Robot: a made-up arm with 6 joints.
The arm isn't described. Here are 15 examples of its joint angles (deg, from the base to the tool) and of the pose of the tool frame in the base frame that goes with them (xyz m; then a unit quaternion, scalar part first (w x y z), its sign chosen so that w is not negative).
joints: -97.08 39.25 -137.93 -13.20 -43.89 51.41
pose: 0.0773 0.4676 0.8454 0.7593 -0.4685 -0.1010 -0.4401
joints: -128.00 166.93 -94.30 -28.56 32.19 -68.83
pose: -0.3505 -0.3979 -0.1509 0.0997 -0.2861 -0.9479 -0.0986
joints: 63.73 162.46 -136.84 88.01 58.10 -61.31
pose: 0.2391 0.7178 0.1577 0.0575 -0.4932 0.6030 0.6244
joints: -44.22 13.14 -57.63 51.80 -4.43 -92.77
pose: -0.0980 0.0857 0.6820 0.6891 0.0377 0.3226 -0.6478
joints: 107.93 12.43 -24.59 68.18 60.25 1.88
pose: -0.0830 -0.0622 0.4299 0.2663 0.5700 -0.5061 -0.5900
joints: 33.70 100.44 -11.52 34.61 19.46 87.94
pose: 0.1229 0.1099 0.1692 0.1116 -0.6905 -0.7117 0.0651
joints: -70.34 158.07 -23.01 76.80 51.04 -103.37
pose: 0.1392 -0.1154 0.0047 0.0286 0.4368 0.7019 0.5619
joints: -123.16 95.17 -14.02 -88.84 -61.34 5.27
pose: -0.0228 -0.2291 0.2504 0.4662 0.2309 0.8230 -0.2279
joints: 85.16 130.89 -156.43 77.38 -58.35 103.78
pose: 0.1504 0.5842 0.6916 0.3827 -0.5295 0.0791 -0.7530
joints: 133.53 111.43 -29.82 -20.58 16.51 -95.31
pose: -0.1896 0.2174 0.1441 0.0103 0.8242 0.5638 0.0523
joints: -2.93 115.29 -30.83 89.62 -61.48 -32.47
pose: 0.3079 -0.1223 0.1889 0.3052 0.4689 0.7171 -0.4156
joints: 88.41 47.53 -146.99 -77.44 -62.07 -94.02
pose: -0.1146 -0.3655 0.8646 0.5839 0.4884 -0.2422 -0.6016
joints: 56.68 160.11 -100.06 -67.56 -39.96 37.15
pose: 0.3075 0.5982 -0.0096 0.3275 -0.6593 0.5561 0.3858
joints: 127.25 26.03 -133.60 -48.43 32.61 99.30
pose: 0.3273 -0.3490 0.8007 0.0250 -0.1651 -0.1233 -0.9782
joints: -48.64 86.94 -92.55 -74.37 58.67 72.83
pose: 0.1829 -0.3594 0.6661 0.4033 0.5958 0.4585 -0.5216
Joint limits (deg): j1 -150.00..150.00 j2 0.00..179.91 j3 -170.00..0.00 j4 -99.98..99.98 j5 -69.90..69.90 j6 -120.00..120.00
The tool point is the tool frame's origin. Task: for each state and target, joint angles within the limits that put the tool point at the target. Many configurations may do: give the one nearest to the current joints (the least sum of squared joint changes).
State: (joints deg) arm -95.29 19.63 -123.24 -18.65 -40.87 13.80
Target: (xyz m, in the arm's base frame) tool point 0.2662 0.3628 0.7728
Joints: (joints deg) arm -121.59 19.40 -102.07 -25.59 -44.65 13.80
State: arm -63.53 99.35 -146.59 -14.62 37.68 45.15
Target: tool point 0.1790 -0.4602 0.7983
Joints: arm -66.51 106.81 -144.09 -14.95 37.61 45.15
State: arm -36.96 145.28 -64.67 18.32 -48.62 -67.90
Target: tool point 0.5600 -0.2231 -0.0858
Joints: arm -19.64 163.05 -82.22 14.61 -45.90 -67.90
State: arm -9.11 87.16 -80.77 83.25 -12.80 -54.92
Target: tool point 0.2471 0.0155 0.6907
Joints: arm 6.13 59.44 -67.23 83.59 -5.49 -54.92
